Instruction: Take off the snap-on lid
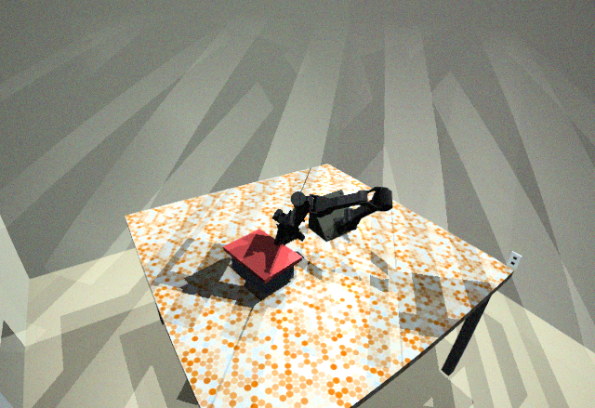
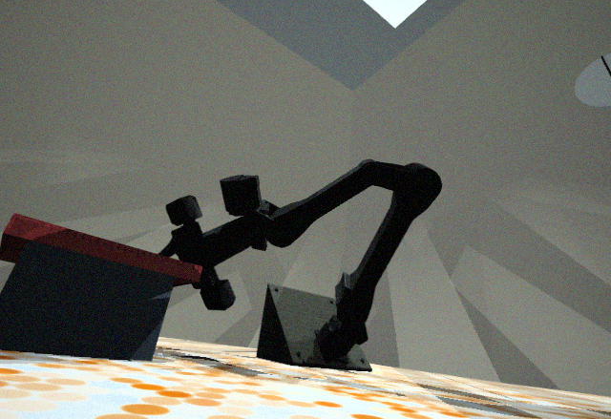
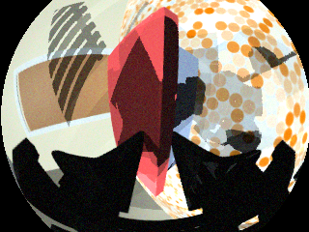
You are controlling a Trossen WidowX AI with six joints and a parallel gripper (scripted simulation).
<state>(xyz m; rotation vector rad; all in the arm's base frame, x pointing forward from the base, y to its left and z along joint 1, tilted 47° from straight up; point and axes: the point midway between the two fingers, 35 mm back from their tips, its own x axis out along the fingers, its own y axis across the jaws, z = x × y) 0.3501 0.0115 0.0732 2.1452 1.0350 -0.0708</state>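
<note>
My gripper tip is 7 cm short of the lid, 2 cm to the right of it and 1 cm below it. From my gripper tip the other things lie so: blue-grey storage box: 7 cm ahead, 4 cm below, 2 cm to the left.
</note>
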